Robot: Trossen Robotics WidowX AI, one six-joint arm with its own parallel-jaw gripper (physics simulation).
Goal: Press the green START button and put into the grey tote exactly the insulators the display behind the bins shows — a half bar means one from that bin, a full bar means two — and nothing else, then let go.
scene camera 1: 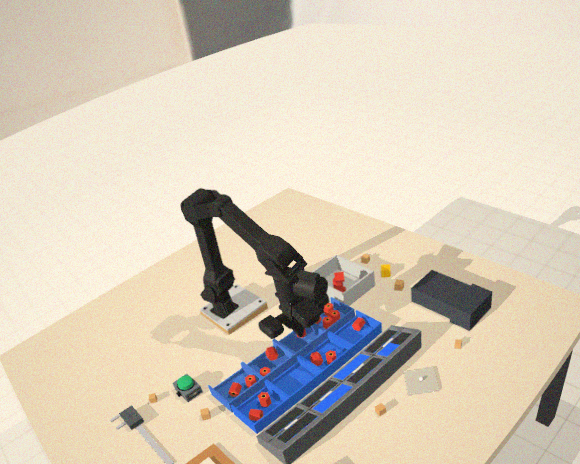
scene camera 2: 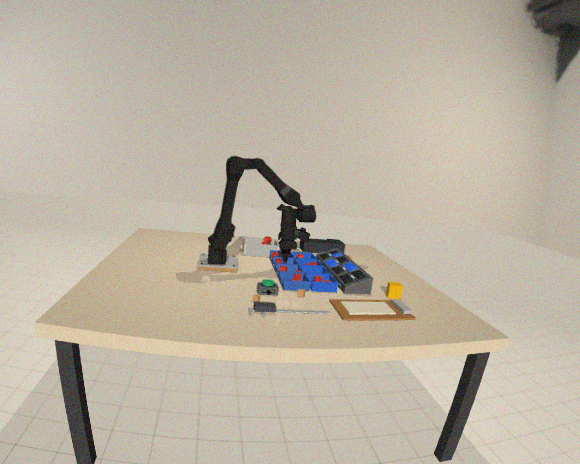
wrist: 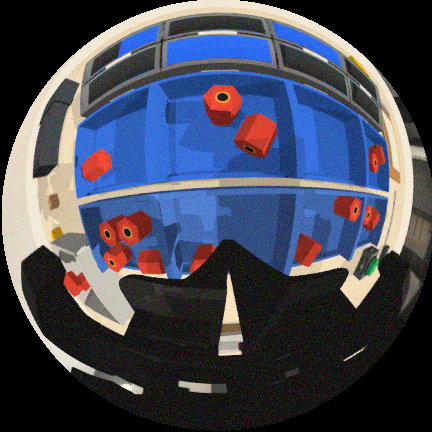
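Pixels of known places: gripper, between the fingertips: [scene camera 1: 300,336] [scene camera 2: 285,261] [wrist: 226,244]; arm's base, origin of its link: [scene camera 1: 224,308] [scene camera 2: 216,261].
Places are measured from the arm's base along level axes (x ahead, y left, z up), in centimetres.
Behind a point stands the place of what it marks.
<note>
My gripper [scene camera 1: 301,332] {x 27.3, y 3.3, z 0.6 cm} [scene camera 2: 285,259] {x 27.3, y 3.3, z 0.6 cm} [wrist: 226,244] {x 27.3, y 3.3, z 0.6 cm} is shut and empty, its tips low over the arm-side row of blue bins [scene camera 1: 270,421] {x 39.5, y -20.7, z -1.4 cm} [scene camera 2: 325,287] {x 34.8, y -24.5, z -0.7 cm} [wrist: 125,135]. One red insulator [wrist: 204,259] {x 26.3, y 5.3, z 0.9 cm} lies just left of the tips in the wrist view, partly hidden by a finger. Other red insulators lie in several bins. The grey tote [scene camera 1: 361,287] {x 28.9, y 27.7, z 0.8 cm} [scene camera 2: 255,247] {x 18.1, y 21.2, z 1.6 cm} [wrist: 106,292] {x 20.6, y 21.1, z 1.6 cm} holds red insulators [scene camera 1: 339,281] {x 24.5, y 23.6, z 4.0 cm} [scene camera 2: 267,240] {x 23.4, y 23.1, z 4.6 cm} [wrist: 76,283] {x 24.0, y 23.1, z 4.3 cm}, touching or overlapping in view. The display [scene camera 1: 360,392] {x 52.8, y -4.0, z 1.6 cm} [scene camera 2: 357,287] {x 45.6, y -26.8, z 0.1 cm} [wrist: 220,50] shows two full bars and one half bar. The green button [scene camera 1: 185,382] {x 15.6, y -26.5, z 1.7 cm} [scene camera 2: 268,283] {x 14.6, y -28.2, z 1.4 cm} [wrist: 371,266] {x 15.9, y -24.6, z 1.4 cm} stands beyond the bins' end.
A dark stepped block [scene camera 1: 450,300] {x 55.0, y 32.8, z 3.0 cm} [wrist: 52,130] stands past the tote end. Small wooden cubes [scene camera 1: 365,258] {x 20.2, y 41.1, z -0.4 cm} [scene camera 1: 205,413] {x 26.0, y -29.1, z -0.3 cm}, a yellow block [scene camera 1: 385,270] {x 29.8, y 38.3, z 0.2 cm}, a caliper [scene camera 1: 132,417] {x 12.0, y -42.2, z -0.4 cm} [scene camera 2: 265,307] {x 10.9, y -44.1, z -0.6 cm}, a pale plate [scene camera 1: 430,385] {x 63.7, y 8.4, z -1.7 cm} and a wooden clipboard [scene camera 2: 338,311] {x 32.8, y -43.6, z -1.9 cm} lie around the bins.
</note>
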